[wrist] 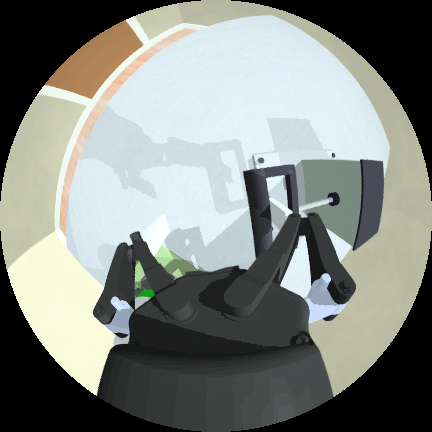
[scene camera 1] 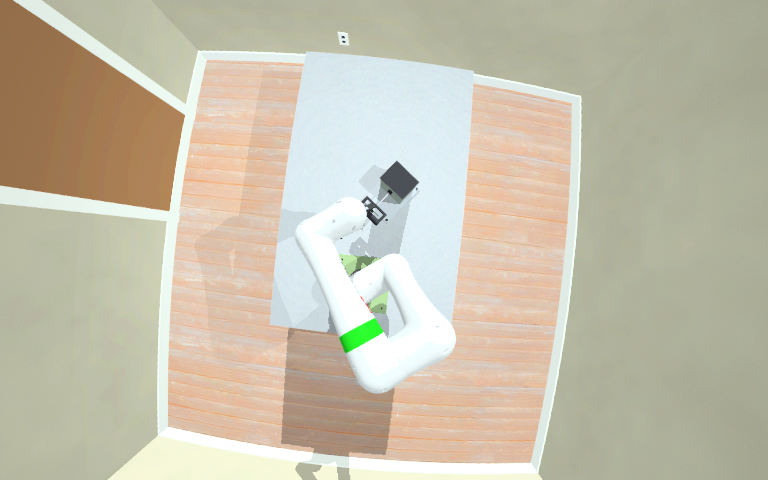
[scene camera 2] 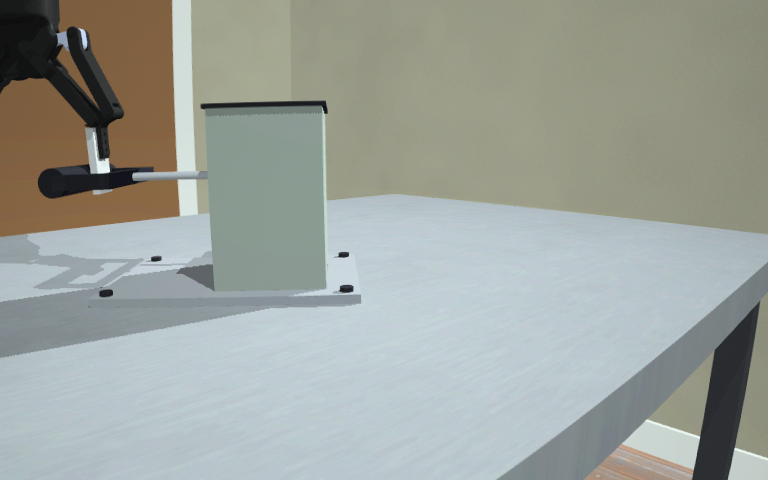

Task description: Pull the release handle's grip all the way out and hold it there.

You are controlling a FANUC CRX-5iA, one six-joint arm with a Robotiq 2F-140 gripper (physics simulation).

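Observation:
The release handle's black grip [scene camera 2: 62, 182] [wrist: 258, 210] is the outer bar of a rectangular loop. A pale rod [scene camera 2: 169, 175] [wrist: 317, 203] joins the loop to a grey-green box [scene camera 1: 399, 180] [scene camera 2: 266, 198] [wrist: 330, 180] with a dark lid. A length of rod shows between loop and box. My gripper [wrist: 215, 214] is open, with its fingers wide apart. In scene camera 2, one finger's pale pad reaches down through the loop, between the grip and the rod side; whether it touches the grip I cannot tell. The other finger is on the far side from the box, at left in the wrist view.
The box stands on a bolted baseplate [scene camera 2: 254, 301] on the grey table [scene camera 1: 339, 113] [scene camera 2: 453, 350]. The white arm [scene camera 1: 334, 283] bends over the table's near end, above a green camouflage-like patch [scene camera 1: 349, 262]. A wall with an outlet [scene camera 1: 343, 39] stands beyond the table.

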